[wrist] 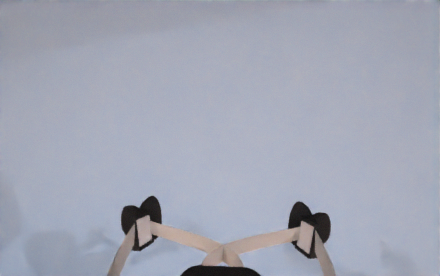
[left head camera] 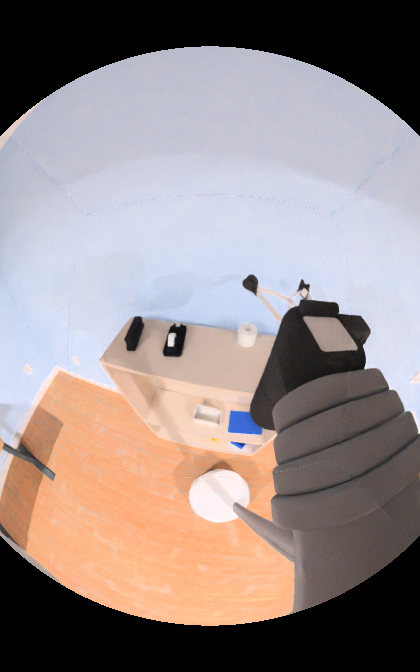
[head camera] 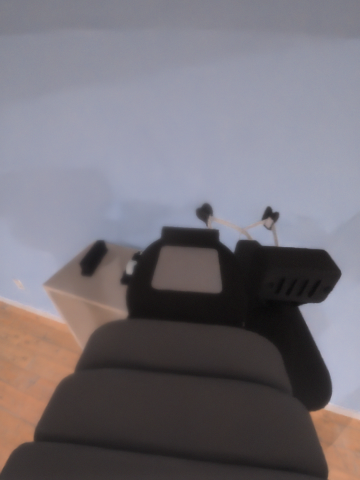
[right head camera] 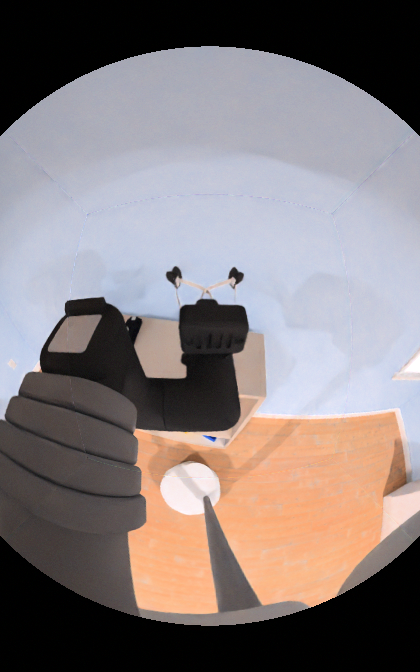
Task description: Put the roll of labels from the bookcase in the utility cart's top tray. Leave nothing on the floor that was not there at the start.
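Frame: origin at the robot's base, x ahead, y left, z up, level; centimetres.
Seen in the pictures: gripper, fingertip midpoint: (wrist: 224,216) (head camera: 235,209).
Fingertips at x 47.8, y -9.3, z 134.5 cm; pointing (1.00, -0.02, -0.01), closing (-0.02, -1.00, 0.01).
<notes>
A point is followed by its place in that frame.
The white roll of labels (left head camera: 247,335) stands upright on top of the beige bookcase (left head camera: 210,357) (head camera: 67,287) {y 40.4, x 48.2, z 103.2 cm} (right head camera: 160,350), near its back edge. The arm hides it in the head camera and right head camera views. My gripper (head camera: 237,215) {y -9.3, x 47.8, z 134.5 cm} (left head camera: 277,286) (right head camera: 205,276) (wrist: 224,216) {y -9.3, x 47.8, z 134.5 cm} is open, its two black fingertips wide apart with the blue wall behind them. It is raised above the bookcase top and points toward the wall, apart from the roll. The utility cart cannot be made out in these views.
A black block (left head camera: 134,333) (head camera: 93,258) {y 35.1, x 58.6, z 107.6 cm} and a black holder with white pieces (left head camera: 175,340) stand on the bookcase top. A white bin (left head camera: 207,415) and a blue item (left head camera: 245,422) are on a shelf. A round white object (left head camera: 215,495) (right head camera: 185,487) stands in front.
</notes>
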